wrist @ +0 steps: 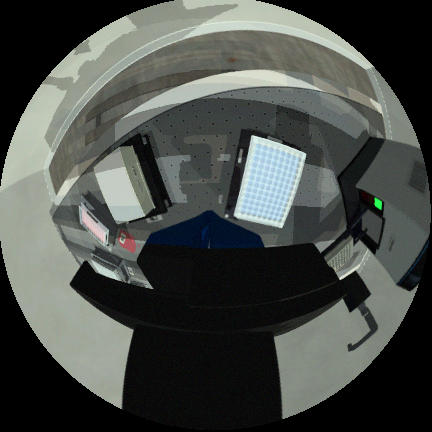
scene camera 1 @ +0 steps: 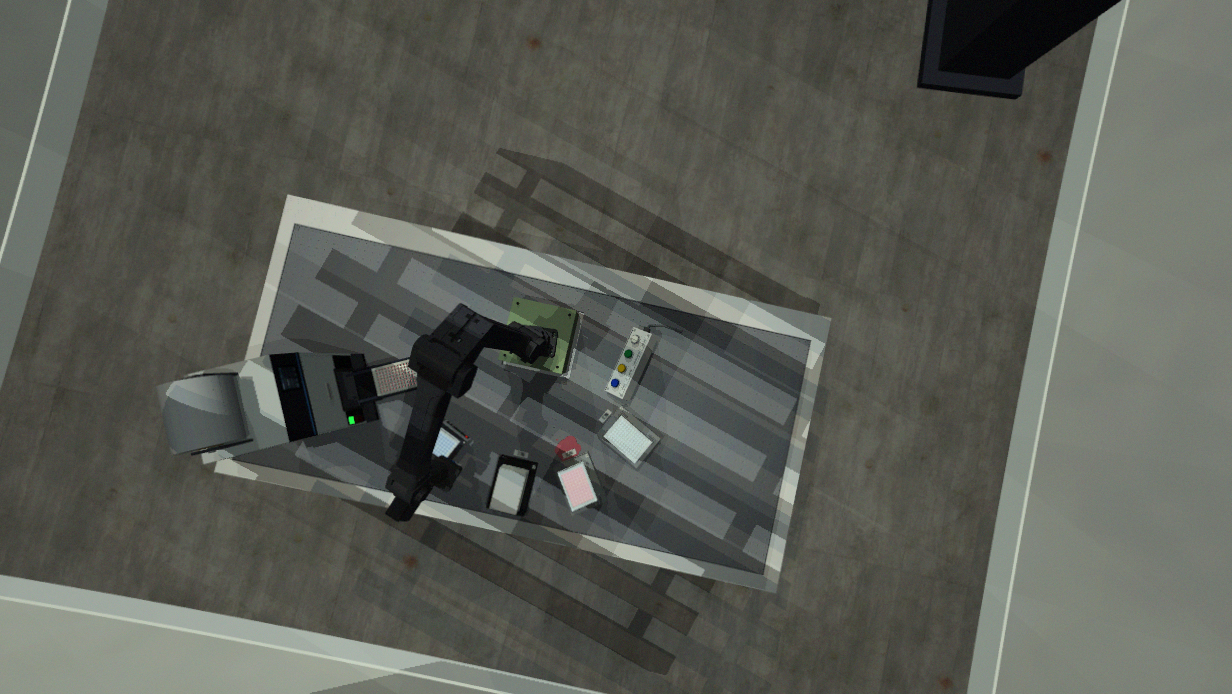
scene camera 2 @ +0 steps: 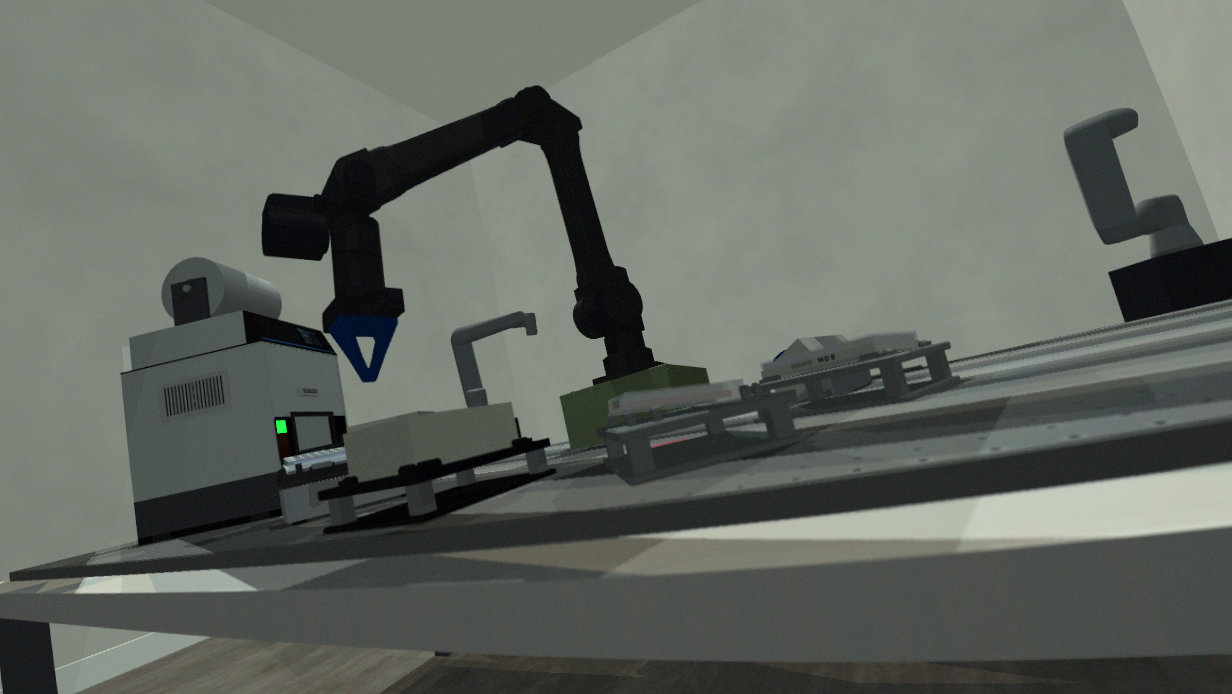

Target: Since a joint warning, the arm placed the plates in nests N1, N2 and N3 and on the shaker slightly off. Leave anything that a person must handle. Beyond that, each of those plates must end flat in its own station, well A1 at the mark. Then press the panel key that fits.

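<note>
My gripper (scene camera 2: 368,377) (wrist: 209,216) is shut and empty, its blue fingers pointing down above the bench. It is between the cream block and the blue plate in the wrist view. The blue plate (scene camera 1: 444,443) (wrist: 270,180) lies turned on its dark station, whose left edge shows. The cream block (scene camera 1: 511,486) (scene camera 2: 465,431) (wrist: 116,187) sits on a black nest. The pink plate (scene camera 1: 576,485) (scene camera 2: 676,397) (wrist: 93,225) lies off-centre on a grey nest. The white plate (scene camera 1: 629,437) (scene camera 2: 889,341) lies on another grey nest. The key panel (scene camera 1: 628,362) has blue, yellow and green keys. Nest labels are unreadable.
A grey machine (scene camera 1: 314,396) (scene camera 2: 202,431) (wrist: 400,190) with a green light stands at the left, a beige plate (scene camera 1: 394,378) (wrist: 341,257) on its extended tray. My arm's green base (scene camera 1: 560,336) (scene camera 2: 633,398) stands behind. A red marker (scene camera 1: 568,446) (wrist: 127,241) lies beside the pink plate's nest.
</note>
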